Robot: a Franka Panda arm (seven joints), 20 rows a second.
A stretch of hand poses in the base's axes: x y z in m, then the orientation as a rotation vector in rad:
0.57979 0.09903 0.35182 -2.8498 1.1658 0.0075
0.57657 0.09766 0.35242 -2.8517 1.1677 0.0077
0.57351 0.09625 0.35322 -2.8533 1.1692 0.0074
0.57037 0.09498 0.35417 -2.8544 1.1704 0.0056
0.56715 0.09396 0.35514 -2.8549 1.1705 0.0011
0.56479 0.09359 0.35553 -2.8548 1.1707 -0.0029
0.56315 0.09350 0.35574 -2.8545 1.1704 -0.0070
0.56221 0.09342 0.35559 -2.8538 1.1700 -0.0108
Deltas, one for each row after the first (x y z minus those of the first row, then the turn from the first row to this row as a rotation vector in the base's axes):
-0.00322 -0.00137 0.00060 -0.0022 0.0011 -0.0007
-0.00628 -0.00278 0.00140 -0.0042 0.0017 -0.0012
-0.00942 -0.00405 0.00235 -0.0060 0.0012 -0.0017
-0.01264 -0.00507 0.00332 -0.0076 -0.0013 -0.0017
-0.01500 -0.00544 0.00371 -0.0085 -0.0037 -0.0019
-0.01664 -0.00553 0.00392 -0.0092 -0.0063 -0.0019
-0.01758 -0.00561 0.00377 -0.0094 -0.0089 -0.0019

